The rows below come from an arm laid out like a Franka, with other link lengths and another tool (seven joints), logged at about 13 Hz.
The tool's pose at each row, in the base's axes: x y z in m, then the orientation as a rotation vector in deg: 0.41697, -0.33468, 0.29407, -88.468, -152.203, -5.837; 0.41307, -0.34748, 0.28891, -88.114, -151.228, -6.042; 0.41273, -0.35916, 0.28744, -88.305, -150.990, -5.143; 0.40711, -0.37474, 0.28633, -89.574, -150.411, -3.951; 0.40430, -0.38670, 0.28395, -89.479, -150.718, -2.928; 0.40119, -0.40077, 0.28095, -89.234, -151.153, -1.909; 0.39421, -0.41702, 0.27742, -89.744, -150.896, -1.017
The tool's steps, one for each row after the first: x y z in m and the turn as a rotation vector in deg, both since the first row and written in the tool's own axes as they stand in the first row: -0.00961, -0.00983, 0.00407, 0.369, 0.953, 0.148; -0.01968, -0.01593, 0.00448, 0.935, 0.775, 0.359; -0.03048, -0.02854, 0.00431, 1.511, 0.272, 1.288; -0.03965, -0.03694, 0.00566, 2.000, -0.233, 1.148; -0.05056, -0.04666, 0.00744, 2.471, -0.768, 0.881; -0.06149, -0.06084, 0.00965, 2.941, -1.092, 1.271
